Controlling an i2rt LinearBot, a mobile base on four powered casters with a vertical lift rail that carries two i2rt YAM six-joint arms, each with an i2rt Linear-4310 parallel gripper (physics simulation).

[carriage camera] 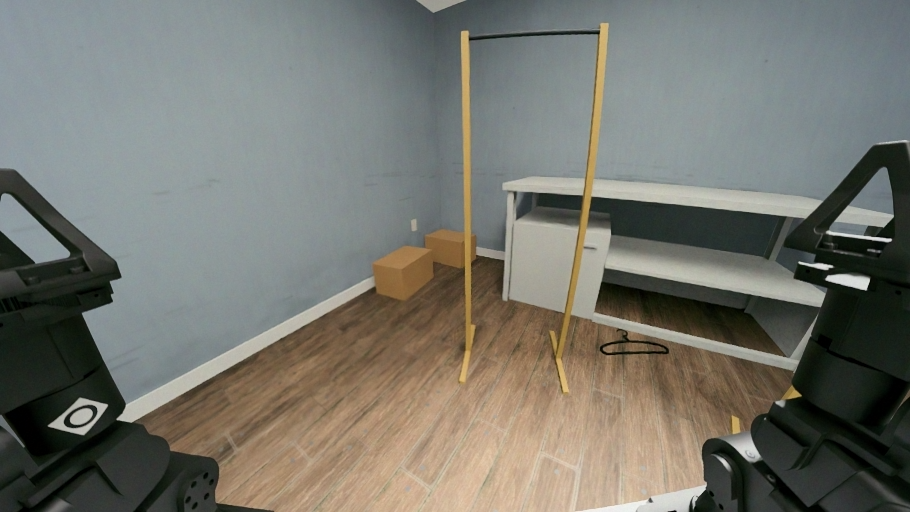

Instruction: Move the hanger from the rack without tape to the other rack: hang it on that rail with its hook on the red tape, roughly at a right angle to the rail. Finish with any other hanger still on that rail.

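Frame: origin at the left arm's base, x back, y right, z up, level; centimetres.
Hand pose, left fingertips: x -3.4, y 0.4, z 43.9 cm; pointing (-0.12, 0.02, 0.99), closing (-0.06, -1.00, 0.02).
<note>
After its pixels a point has its place.
The rack without tape [466, 159] {x -96.5, y 38.8, z 41.8 cm} stands in the middle, with two yellow posts and a dark top rail [534, 33] {x -91.9, y 63.5, z 86.2 cm} with no hanger on it. A black hanger [634, 352] {x -86.9, y 133.3, z -58.5 cm} lies on the floor right of this rack, in front of the white desk, its hook pointing away. Small yellow foot parts of the other rack [735, 424] {x -38.8, y 148.6, z -57.2 cm} show at the lower right; its rail, the red tape and its other hangers do not show. My left gripper [7, 178] is at the left edge and my right gripper [894, 152] at the right edge, both open, partly cut off and far from the hanger.
A white desk [700, 194] {x -107.0, y 165.7, z 27.0 cm} with a cabinet [550, 267] {x -137.4, y 97.0, z -26.8 cm} and a lower shelf stands behind the rack and hanger. Two cardboard boxes [403, 273] {x -155.6, y -5.0, z -36.3 cm} [448, 247] {x -218.8, y 27.8, z -39.7 cm} stand by the left wall near the corner. The blue wall [222, 159] {x -110.6, y -82.3, z 50.4 cm} runs along the left.
</note>
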